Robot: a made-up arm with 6 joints. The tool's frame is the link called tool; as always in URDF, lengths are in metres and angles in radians.
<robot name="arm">
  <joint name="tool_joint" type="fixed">
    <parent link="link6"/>
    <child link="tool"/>
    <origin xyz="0 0 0"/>
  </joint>
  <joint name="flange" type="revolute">
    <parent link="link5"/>
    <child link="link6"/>
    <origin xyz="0 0 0.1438"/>
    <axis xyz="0 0 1"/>
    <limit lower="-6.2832" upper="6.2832"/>
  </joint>
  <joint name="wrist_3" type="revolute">
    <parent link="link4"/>
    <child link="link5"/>
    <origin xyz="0 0 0"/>
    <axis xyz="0 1 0"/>
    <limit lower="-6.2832" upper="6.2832"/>
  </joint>
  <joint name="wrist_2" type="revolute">
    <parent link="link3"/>
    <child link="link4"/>
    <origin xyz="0 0 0.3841"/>
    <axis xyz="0 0 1"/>
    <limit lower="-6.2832" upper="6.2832"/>
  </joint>
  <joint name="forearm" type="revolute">
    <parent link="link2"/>
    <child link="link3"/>
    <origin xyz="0 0 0.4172"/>
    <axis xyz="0 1 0"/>
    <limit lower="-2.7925" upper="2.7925"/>
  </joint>
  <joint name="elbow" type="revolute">
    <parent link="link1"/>
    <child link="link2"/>
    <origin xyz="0 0.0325 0"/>
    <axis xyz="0 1 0"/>
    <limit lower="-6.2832" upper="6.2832"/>
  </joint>
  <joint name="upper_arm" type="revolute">
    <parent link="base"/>
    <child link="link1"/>
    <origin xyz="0 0 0.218"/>
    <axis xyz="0 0 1"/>
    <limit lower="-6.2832" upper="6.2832"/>
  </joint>
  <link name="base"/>
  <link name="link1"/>
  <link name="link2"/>
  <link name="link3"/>
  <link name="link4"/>
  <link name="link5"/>
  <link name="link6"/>
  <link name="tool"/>
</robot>
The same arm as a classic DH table. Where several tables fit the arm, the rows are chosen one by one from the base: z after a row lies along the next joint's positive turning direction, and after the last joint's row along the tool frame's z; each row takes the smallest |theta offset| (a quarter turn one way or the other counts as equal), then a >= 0, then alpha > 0; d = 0 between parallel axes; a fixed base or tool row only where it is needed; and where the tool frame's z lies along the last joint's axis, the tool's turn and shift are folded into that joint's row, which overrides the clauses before.
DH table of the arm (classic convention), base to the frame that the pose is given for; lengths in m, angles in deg. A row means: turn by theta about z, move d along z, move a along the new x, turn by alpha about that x. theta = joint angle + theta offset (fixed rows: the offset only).
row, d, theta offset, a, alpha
upper_arm, 0.218, 0, 0, -90
elbow, 0, -90, 0.4172, 0
forearm, 0.0325, 90, 0, 90
wrist_2, 0.3841, 0, 0, -90
wrist_3, 0, 0, 0, 90
flange, 0.1438, 0, 0, 0
Joint limits (deg, base to tool): -360..360 -360..360 -160..160 -360..360 -360..360 -360..360

